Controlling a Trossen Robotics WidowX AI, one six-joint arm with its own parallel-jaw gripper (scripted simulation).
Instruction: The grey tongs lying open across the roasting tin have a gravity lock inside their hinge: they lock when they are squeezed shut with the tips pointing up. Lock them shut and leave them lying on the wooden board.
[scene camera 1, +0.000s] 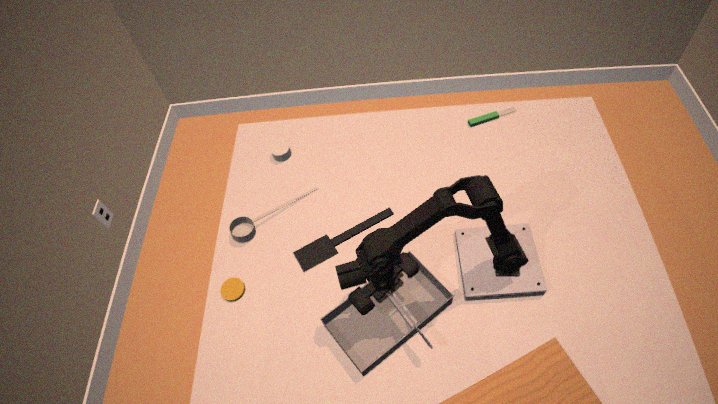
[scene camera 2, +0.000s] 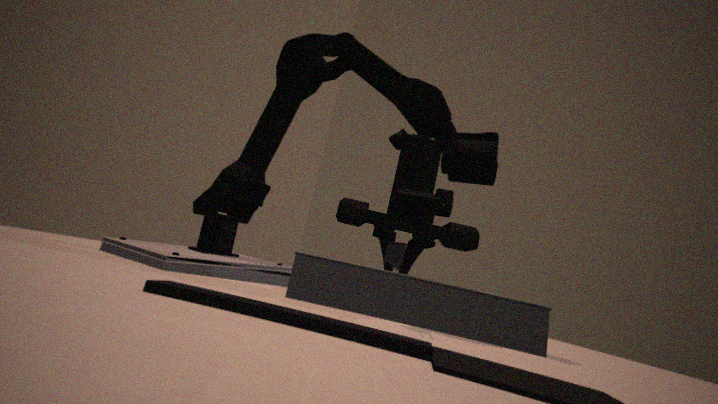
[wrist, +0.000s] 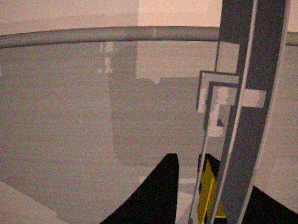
In view: my gripper (scene camera 2: 392, 288), a black spatula (scene camera 1: 320, 250), a metal strainer (scene camera 1: 242, 229) and a grey roasting tin (wrist: 96, 109).
My gripper shows as well in scene camera 1 (scene camera 1: 386, 295) and in the wrist view (wrist: 187, 163). The wrist view does not show the black spatula: it is out of frame. Scene camera 2 misses the metal strainer: it is out of frame.
